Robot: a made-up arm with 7 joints. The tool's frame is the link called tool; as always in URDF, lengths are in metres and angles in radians.
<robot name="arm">
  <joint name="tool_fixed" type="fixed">
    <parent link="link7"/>
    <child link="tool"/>
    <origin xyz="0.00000 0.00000 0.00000" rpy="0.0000 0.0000 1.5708"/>
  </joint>
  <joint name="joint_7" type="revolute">
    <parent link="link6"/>
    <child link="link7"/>
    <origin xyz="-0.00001 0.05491 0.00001" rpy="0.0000 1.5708 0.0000"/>
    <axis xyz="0 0 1"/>
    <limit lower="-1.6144" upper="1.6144"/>
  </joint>
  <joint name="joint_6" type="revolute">
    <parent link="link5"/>
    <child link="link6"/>
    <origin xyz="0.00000 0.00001 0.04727" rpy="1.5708 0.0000 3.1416"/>
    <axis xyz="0 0 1"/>
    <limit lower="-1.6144" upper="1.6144"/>
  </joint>
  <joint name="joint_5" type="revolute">
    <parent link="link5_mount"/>
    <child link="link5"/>
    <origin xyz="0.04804 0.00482 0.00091" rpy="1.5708 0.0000 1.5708"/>
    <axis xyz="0 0 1"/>
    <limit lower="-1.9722" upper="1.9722"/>
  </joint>
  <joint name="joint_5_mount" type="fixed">
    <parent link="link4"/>
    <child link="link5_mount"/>
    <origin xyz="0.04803 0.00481 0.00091" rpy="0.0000 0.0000 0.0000"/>
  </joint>
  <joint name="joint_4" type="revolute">
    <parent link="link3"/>
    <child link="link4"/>
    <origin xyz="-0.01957 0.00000 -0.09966" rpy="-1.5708 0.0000 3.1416"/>
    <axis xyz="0 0 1"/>
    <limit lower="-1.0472" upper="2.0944"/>
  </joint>
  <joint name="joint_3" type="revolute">
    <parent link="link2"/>
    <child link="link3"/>
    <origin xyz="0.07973 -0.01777 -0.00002" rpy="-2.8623 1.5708 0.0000"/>
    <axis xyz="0 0 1"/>
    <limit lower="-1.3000" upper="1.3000"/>
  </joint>
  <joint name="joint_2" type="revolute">
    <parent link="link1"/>
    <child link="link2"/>
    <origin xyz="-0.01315 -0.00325 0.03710" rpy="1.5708 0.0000 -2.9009"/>
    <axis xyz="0 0 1"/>
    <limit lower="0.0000" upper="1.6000"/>
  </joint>
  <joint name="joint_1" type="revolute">
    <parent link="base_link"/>
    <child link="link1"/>
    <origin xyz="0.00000 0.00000 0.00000" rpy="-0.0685 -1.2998 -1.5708"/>
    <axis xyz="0 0 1"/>
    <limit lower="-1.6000" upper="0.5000"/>
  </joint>
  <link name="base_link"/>
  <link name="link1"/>
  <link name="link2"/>
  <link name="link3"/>
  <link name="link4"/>
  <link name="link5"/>
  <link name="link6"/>
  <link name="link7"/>
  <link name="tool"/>
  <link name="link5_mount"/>
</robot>
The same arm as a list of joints. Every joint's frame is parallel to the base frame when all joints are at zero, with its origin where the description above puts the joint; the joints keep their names.
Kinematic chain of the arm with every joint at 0, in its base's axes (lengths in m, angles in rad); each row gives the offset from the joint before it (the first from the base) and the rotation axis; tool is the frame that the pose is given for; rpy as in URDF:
joint_1: xyz 0 0 0 axis 0.068403 0.961235 0.26711
joint_2: xyz -0.0007 0.0394 -0.0027 axis 0.968889 -0.0002 -0.247497
joint_3: xyz -0.0202 0.0049 -0.079 axis 0.247497 0 0.968889
joint_4: xyz -0.0057 0 -0.1014 axis 0.0002 1 0
joint_5: xyz 0.0907 0.0018 -0.0331 axis 0.968889 -0.0002 -0.247497
joint_6: xyz 0.0458 0 -0.0117 axis 0.0002 1 0
joint_7: xyz 0.0532 0 -0.0136 axis 0.247497 0 0.968889
tool: xyz 0 0 0 rpy 0 0.2501 -0.0002
Joint limits (rad, base to tool): -1.6..0.5 0..1.6 -1.3..1.3 -1.0472..2.0944 -1.9722..1.9722 -1.6144..1.6144 -1.6144..1.6144

